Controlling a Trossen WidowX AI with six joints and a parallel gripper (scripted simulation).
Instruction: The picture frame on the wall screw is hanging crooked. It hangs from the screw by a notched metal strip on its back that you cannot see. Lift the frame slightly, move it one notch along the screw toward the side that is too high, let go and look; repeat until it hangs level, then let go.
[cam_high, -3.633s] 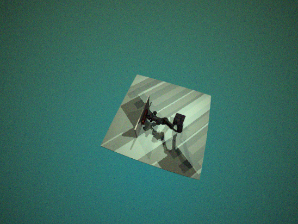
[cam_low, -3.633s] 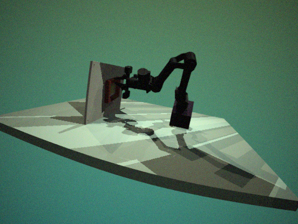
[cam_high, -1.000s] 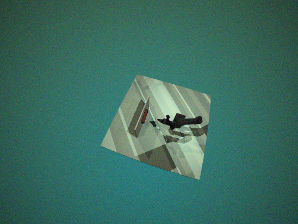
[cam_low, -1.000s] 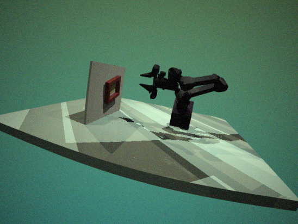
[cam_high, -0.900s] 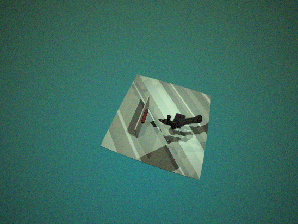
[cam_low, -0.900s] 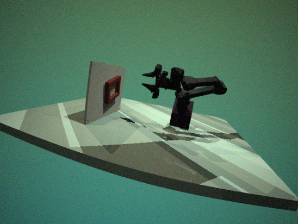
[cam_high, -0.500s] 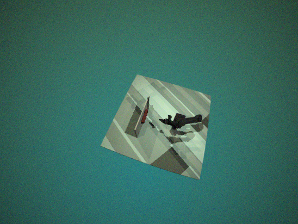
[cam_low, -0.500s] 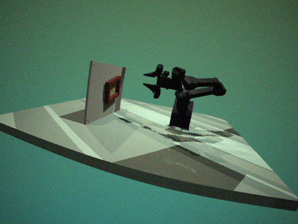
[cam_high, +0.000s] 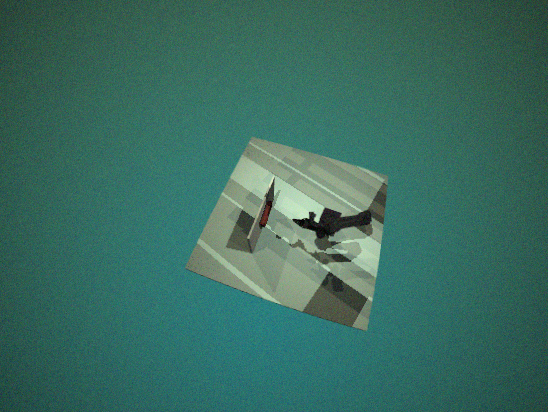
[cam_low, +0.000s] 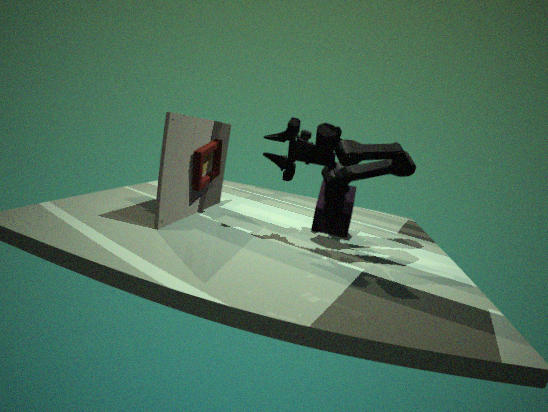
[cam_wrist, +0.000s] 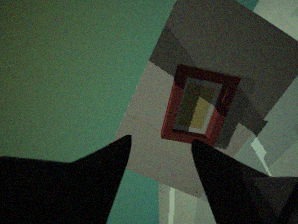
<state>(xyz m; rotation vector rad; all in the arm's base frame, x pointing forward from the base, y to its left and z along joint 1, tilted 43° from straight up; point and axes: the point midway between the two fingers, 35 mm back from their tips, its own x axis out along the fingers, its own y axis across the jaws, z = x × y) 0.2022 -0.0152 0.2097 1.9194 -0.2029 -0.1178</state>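
Right now my gripper tip is 18 cm short of the red picture frame, 5 cm to the left of it and 9 cm above it. Round my gripper tip: grey wall panel: 20 cm ahead, 3 cm to the right, 10 cm below.
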